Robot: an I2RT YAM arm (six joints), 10 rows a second.
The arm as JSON. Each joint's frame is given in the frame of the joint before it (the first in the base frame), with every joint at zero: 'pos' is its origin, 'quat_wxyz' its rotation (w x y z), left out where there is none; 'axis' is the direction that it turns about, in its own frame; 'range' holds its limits. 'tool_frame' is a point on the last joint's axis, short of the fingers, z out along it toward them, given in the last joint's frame.
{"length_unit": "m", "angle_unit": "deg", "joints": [
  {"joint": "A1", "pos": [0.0, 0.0, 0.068], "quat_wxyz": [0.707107, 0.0, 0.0, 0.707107], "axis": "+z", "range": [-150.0, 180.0]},
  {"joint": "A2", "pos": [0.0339, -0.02, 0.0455], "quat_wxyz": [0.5, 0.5, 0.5, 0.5], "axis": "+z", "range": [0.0, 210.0]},
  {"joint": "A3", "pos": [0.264, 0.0, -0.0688], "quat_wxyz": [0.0, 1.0, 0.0, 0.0], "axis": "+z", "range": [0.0, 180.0]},
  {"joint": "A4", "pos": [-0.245, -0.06, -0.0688], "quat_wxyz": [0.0, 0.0, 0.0, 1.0], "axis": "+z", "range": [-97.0, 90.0]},
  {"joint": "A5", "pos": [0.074, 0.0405, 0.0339], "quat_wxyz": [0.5, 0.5, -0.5, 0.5], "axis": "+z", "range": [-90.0, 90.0]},
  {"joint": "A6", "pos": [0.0, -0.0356, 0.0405], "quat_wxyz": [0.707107, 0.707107, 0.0, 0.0], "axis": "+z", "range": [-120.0, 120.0]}
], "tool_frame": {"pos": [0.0, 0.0, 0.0], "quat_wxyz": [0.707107, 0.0, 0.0, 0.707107]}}
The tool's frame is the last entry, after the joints.
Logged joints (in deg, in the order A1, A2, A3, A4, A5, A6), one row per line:
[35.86 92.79 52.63 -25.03 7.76 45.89]
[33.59 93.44 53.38 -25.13 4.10 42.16]
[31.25 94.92 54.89 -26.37 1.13 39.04]
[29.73 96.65 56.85 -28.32 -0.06 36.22]
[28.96 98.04 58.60 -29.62 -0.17 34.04]
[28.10 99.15 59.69 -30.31 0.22 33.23]
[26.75 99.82 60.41 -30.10 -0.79 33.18]
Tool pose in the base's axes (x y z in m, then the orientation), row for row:
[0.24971 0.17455 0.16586 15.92 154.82 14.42]
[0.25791 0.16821 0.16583 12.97 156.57 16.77]
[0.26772 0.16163 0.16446 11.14 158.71 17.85]
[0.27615 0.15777 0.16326 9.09 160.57 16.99]
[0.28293 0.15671 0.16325 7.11 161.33 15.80]
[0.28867 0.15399 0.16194 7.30 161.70 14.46]
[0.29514 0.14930 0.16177 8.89 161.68 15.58]
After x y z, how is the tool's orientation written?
As a rotation vector, in degrees.
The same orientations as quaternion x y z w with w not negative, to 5 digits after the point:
[0.09968 0.96941 0.09029 0.20532]
[0.08058 0.97275 0.10419 0.19082]
[0.06854 0.97641 0.10982 0.17280]
[0.05549 0.98027 0.10372 0.15883]
[0.04330 0.98239 0.09621 0.15421]
[0.04440 0.98345 0.08795 0.15204]
[0.05403 0.98256 0.09468 0.15064]

